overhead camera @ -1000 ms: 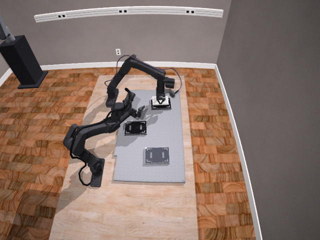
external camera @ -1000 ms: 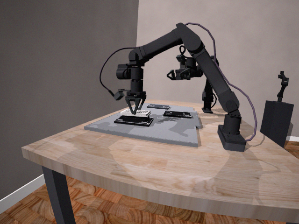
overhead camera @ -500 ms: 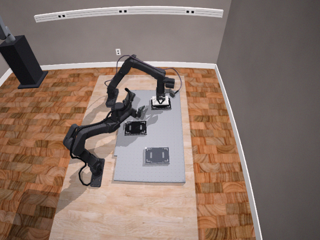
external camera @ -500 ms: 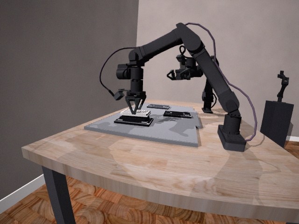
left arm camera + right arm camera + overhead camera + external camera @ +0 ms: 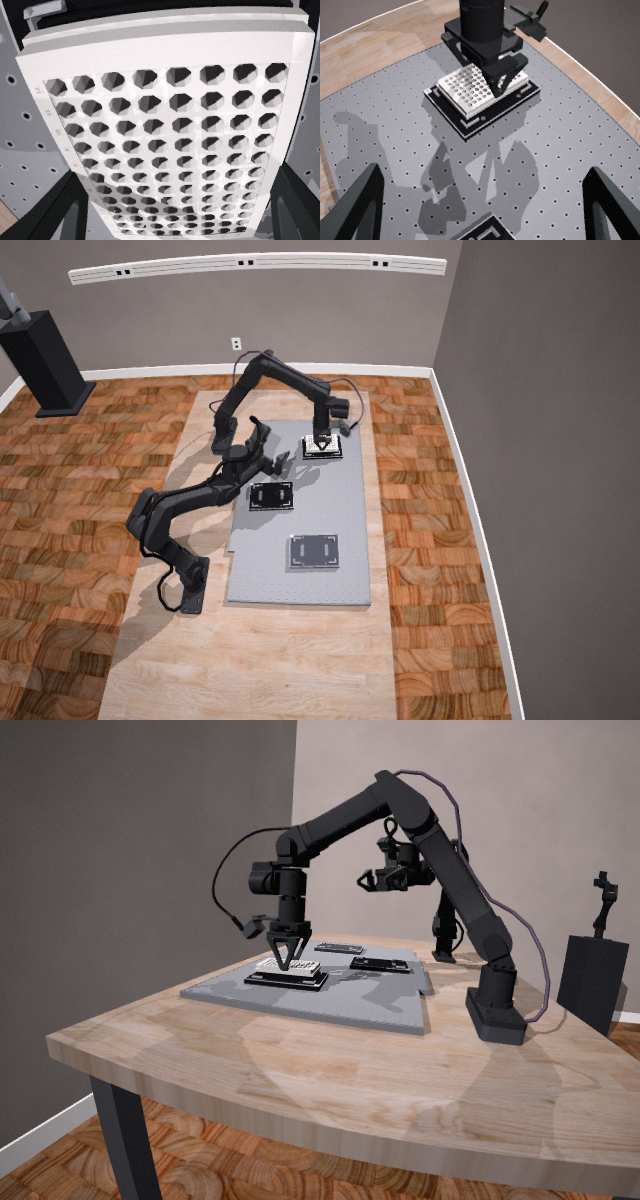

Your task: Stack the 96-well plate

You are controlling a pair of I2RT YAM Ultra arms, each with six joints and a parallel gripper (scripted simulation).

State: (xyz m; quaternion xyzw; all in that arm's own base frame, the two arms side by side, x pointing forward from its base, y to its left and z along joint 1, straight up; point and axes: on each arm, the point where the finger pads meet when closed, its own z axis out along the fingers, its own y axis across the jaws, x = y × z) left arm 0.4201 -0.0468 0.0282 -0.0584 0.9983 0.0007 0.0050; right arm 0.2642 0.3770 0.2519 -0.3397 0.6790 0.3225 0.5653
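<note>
The white 96-well plate lies 10 mm below my left hand. From my left hand the other things lie so: grey plate nest: 30 mm behind, 470 mm to the right, 40 mm below; then black 96-well plate: 20 mm below; then black plate nest: 190 mm behind, 250 mm to the right, 40 mm below.
</note>
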